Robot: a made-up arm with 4 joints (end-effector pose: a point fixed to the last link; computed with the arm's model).
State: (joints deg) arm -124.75 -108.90 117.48 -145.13
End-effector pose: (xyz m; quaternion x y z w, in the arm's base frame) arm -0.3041 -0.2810 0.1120 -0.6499 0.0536 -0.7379 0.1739
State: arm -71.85 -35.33 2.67 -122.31
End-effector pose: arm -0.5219 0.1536 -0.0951 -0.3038 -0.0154 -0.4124 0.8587
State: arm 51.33 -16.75 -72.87 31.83
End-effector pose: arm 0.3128 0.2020 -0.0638 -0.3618 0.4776 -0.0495 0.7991
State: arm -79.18 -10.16 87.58 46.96
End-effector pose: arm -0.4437 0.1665 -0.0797 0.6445 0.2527 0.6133 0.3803
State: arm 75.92 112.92 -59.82 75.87
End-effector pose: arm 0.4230 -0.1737 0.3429 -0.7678 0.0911 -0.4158 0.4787
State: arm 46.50 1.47 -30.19 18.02
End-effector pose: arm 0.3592 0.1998 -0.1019 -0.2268 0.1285 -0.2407 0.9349
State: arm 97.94 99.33 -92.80 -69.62
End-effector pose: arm 0.3060 -0.4519 0.2456 0.5831 0.3950 0.5035 0.5004
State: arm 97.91 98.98 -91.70 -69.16
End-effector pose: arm 0.3080 -0.4531 0.2433 0.5830 0.3973 0.5110 0.4911
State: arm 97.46 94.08 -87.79 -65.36
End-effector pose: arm 0.3177 -0.4563 0.2119 0.5999 0.3762 0.5614 0.4284
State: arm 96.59 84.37 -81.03 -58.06
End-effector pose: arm 0.3357 -0.4512 0.1503 0.6229 0.3231 0.6453 0.3020
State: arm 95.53 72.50 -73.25 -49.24
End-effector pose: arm 0.3565 -0.4272 0.0796 0.6289 0.2473 0.7236 0.1404
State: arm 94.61 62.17 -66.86 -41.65
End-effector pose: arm 0.3726 -0.3930 0.0253 -0.6144 -0.1753 -0.7692 0.0023
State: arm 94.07 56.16 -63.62 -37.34
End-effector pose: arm 0.3804 -0.3686 -0.0024 -0.5993 -0.1310 -0.7855 0.0823
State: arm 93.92 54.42 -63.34 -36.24
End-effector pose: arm 0.3816 -0.3610 -0.0098 -0.5967 -0.1157 -0.7876 0.1012
